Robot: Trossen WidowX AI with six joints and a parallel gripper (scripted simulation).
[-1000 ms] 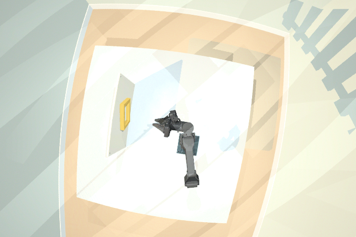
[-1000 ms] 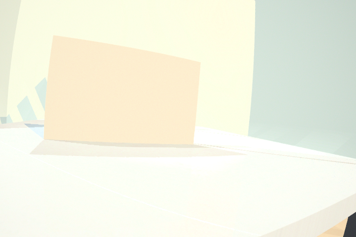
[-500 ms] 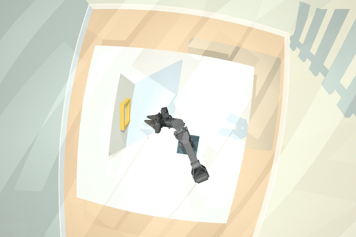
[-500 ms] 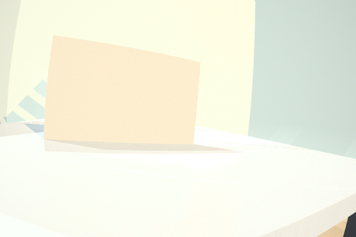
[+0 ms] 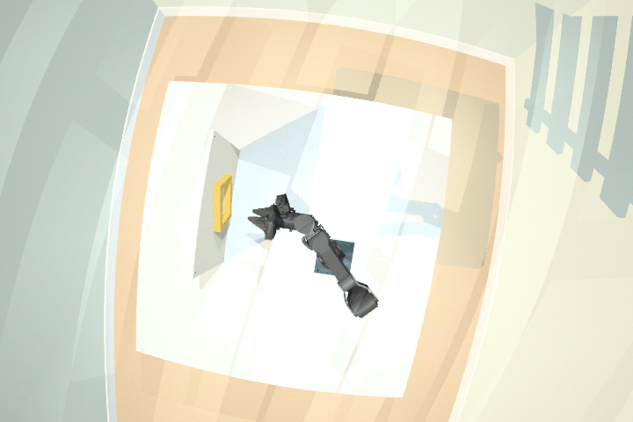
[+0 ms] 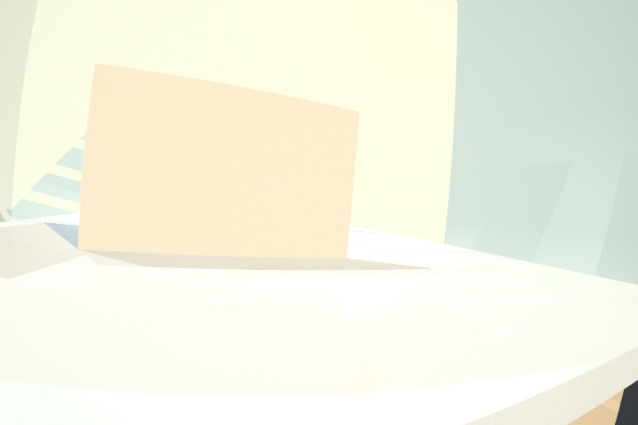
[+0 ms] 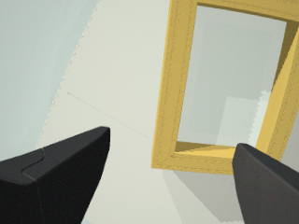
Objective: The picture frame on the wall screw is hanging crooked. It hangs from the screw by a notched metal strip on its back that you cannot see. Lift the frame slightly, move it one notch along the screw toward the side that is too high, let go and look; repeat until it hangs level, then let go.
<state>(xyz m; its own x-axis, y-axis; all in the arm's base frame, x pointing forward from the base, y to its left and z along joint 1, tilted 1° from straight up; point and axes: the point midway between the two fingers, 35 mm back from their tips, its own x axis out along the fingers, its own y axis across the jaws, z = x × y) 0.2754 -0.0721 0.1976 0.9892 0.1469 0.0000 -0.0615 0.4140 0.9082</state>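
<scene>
The picture frame lies 13 cm ahead of my gripper tip, 1 cm to the right of it and 5 cm below it. Also, from my gripper tip: grey wall panel (14 cm ahead, 1 cm to the left, 6 cm below).
</scene>
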